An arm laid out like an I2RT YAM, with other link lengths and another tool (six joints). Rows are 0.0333 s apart.
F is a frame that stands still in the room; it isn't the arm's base.
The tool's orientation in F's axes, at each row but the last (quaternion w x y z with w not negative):
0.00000 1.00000 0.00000 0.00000
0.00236 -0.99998 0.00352 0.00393
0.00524 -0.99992 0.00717 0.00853
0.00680 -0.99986 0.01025 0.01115
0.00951 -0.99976 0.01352 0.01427
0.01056 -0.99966 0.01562 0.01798
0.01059 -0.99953 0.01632 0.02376
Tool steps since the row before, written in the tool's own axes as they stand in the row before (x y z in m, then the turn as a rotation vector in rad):
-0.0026 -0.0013 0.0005 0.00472 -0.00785 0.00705
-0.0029 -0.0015 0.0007 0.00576 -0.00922 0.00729
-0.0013 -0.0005 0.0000 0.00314 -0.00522 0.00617
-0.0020 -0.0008 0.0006 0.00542 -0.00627 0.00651
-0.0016 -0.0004 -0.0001 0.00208 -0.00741 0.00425
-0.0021 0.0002 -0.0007 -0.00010 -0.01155 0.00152
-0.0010 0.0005 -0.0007 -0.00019 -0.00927 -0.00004
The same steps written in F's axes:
-0.0026 0.0013 -0.0005 0.00472 0.00785 -0.00705
-0.0029 0.0015 -0.0007 0.00577 0.00921 -0.00729
-0.0013 0.0005 0.0000 0.00311 0.00524 -0.00617
-0.0020 0.0008 -0.0005 0.00540 0.00625 -0.00655
-0.0016 0.0004 0.0002 0.00216 0.00743 -0.00417
-0.0021 -0.0002 0.0008 0.00021 0.01158 -0.00128
-0.0010 -0.0005 0.0007 0.00012 0.00927 0.00024

